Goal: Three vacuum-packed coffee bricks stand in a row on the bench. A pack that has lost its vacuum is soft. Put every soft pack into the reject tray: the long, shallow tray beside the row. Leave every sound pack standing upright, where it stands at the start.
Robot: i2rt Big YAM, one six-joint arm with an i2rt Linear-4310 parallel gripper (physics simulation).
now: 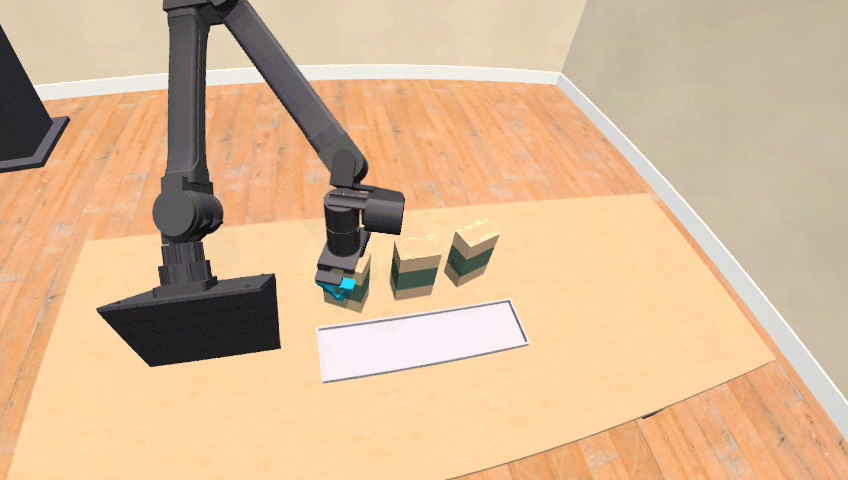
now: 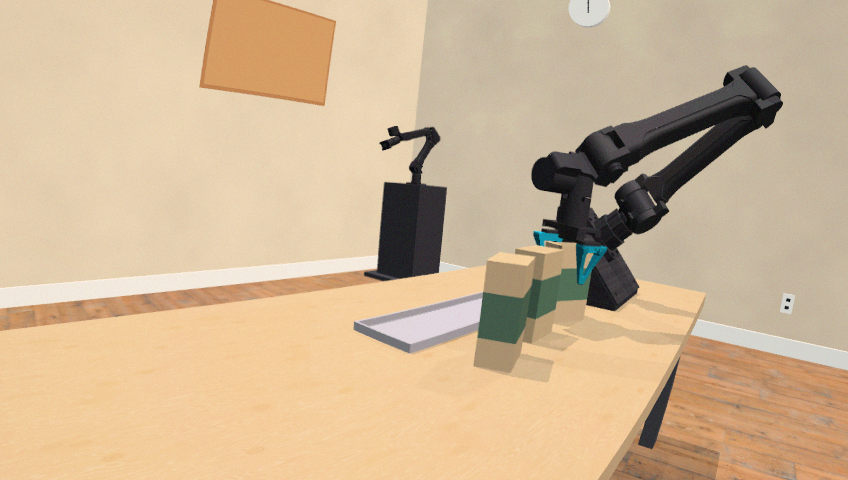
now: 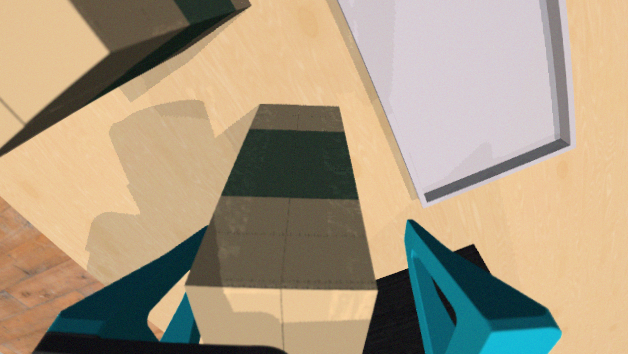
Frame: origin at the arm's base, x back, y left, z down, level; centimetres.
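Where they show: gripper, fingertip midpoint: [image 1: 346, 280] [image 2: 562, 277] [image 3: 308, 232]; arm's base at its link origin: [image 1: 188, 290] [image 2: 599, 239].
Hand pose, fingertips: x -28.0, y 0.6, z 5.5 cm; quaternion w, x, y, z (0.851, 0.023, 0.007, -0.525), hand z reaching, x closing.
Things, the pixels of their centre, and the offset from my fingertips. Level surfaces: height alone.
- middle pack at the middle of its body: [image 2: 534, 292] [image 1: 413, 269] dz +0.6, dx -14.0, dy +0.2 cm
- far pack at the middle of its body: [image 2: 505, 310] [image 1: 470, 253] dz +0.6, dx -27.4, dy +1.5 cm
- bench at its surface level: dz +7.7 cm
Three tan coffee packs with green bands stand upright in a row. My gripper [image 1: 348, 294] [image 2: 561, 274] [image 3: 308, 232] is open, pointing down, with its teal fingers on either side of the upper part of the pack nearest the arm base [image 1: 360, 291] [image 2: 572, 285] [image 3: 295, 165]. Nothing is gripped. The middle pack [image 1: 414, 277] [image 2: 542, 298] [image 3: 40, 55] and the far pack [image 1: 471, 259] [image 2: 505, 316] stand apart from it. The long, shallow reject tray [image 1: 416, 343] [image 2: 428, 324] [image 3: 465, 90] lies beside the row and holds no pack where it shows. Softness cannot be told by sight.
The black arm base [image 1: 220, 324] [image 2: 612, 288] [image 3: 395, 310] stands on the bench [image 1: 595, 333] [image 2: 238, 368], close to the nearest pack. The middle pack is a short gap away from the gripper. A second arm on a black pedestal [image 2: 411, 228] stands off the bench in the background.
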